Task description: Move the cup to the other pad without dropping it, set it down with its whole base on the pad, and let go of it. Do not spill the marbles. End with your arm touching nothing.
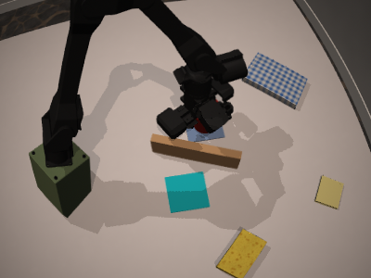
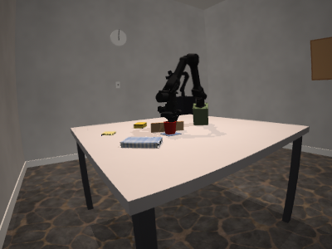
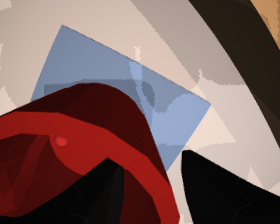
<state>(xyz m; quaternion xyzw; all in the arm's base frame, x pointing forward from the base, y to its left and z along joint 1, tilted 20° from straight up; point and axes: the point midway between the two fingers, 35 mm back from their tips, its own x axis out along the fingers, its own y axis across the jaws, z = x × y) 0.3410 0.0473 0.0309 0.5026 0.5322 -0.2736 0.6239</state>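
My gripper is now 3 cm short of the red cup, 1 cm to the right of it and 5 cm above it. Also, from my hand: green marble 5 cm ahead, 5 cm below; red marble 4 cm ahead, 2 cm to the left, 5 cm below; blue marble 1 cm ahead, 1 cm to the left, 5 cm below.
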